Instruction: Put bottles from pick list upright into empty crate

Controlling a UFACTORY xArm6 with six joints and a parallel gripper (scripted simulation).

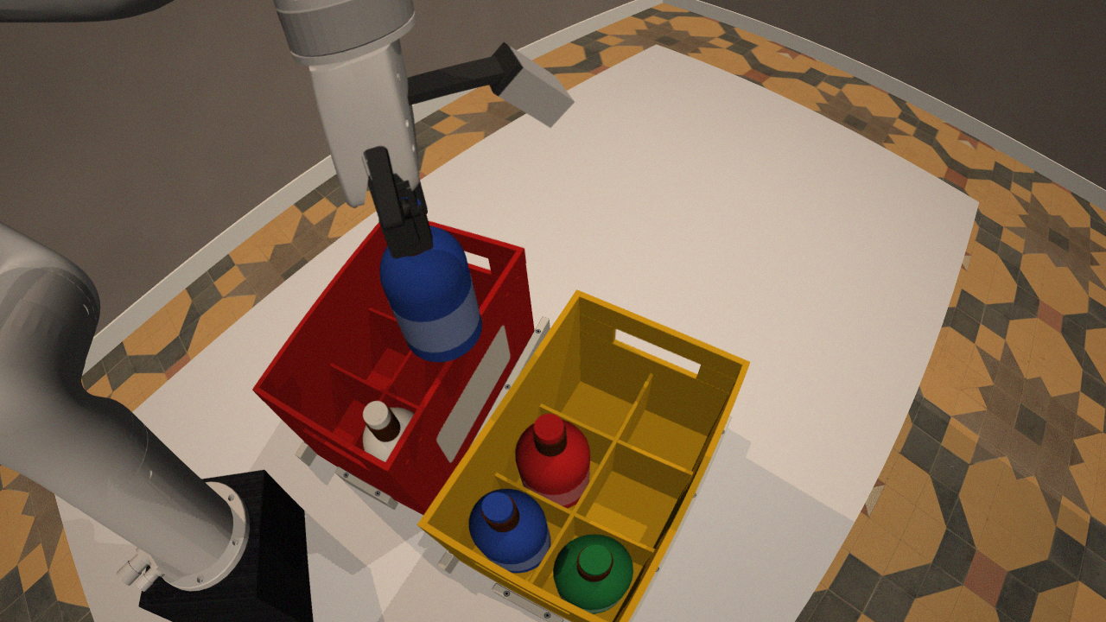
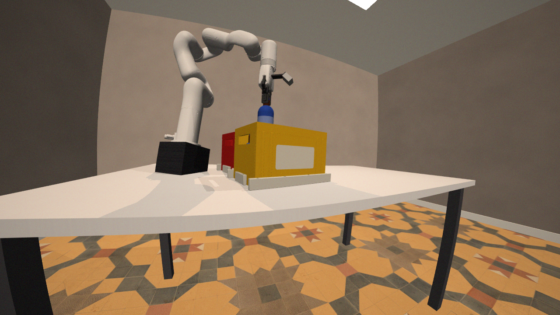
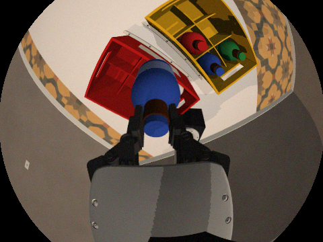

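Now: hand 2 cm past the red crate, 7 cm to the right of it and 25 cm above it. From my hand the other things lie so: yellow crate (2 cm behind, 18 cm to the right, 25 cm below); then white bottle (10 cm behind, 1 cm to the left, 25 cm below); then red bottle (2 cm behind, 13 cm to the right, 25 cm below).
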